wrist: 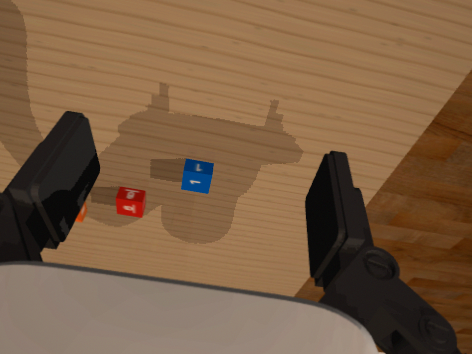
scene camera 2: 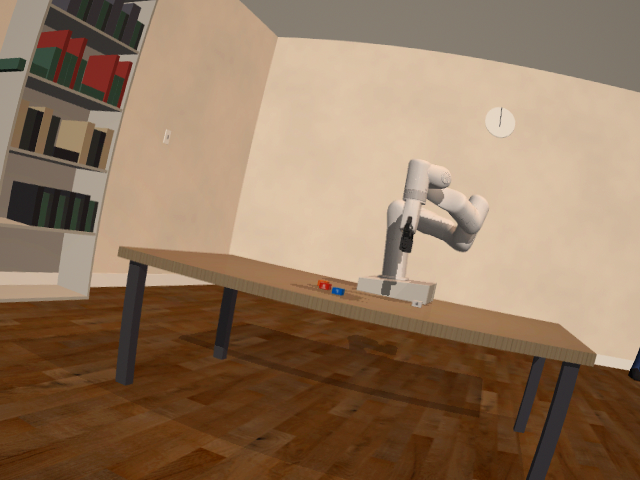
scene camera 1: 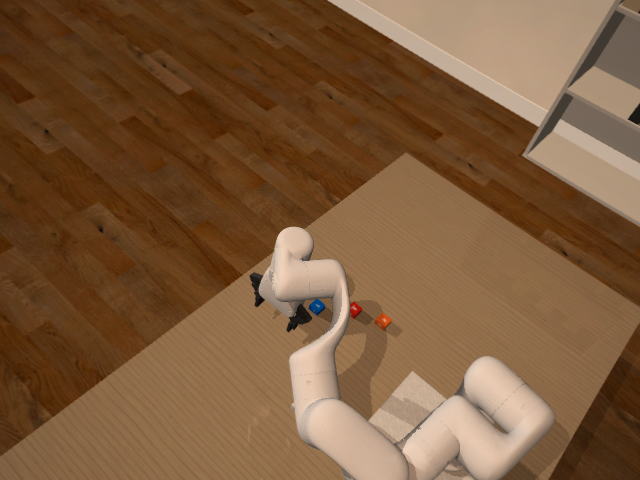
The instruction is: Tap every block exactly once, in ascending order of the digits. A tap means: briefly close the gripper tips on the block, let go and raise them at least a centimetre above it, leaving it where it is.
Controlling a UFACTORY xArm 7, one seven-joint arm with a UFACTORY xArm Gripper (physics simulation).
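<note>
The blue block (scene camera 1: 316, 306) (scene camera 2: 338, 291) (wrist: 198, 176) lies on the table (scene camera 1: 439, 248) (scene camera 2: 465, 320) (wrist: 250, 60) and shows a 1. The red block (scene camera 1: 355, 309) (scene camera 2: 324, 285) (wrist: 131, 202) lies beside it; its digit is hard to read. The orange block (scene camera 1: 383, 321) (scene camera 2: 323, 281) (wrist: 81, 212) lies past the red one, partly hidden by a finger in the wrist view. A small white block (scene camera 2: 416, 303) lies near the base in scene camera 2. My gripper (scene camera 1: 273, 316) (scene camera 2: 406, 250) (wrist: 205, 158) is open and empty, high above the table; the blue block appears between its fingers, well below.
The arm's white base (scene camera 1: 413, 384) (scene camera 2: 423, 292) stands on the table. My arm covers part of the table in scene camera 1. The table's edge and the wooden floor (wrist: 440, 200) show at the right of the wrist view. A bookshelf (scene camera 2: 99, 242) stands beyond the table.
</note>
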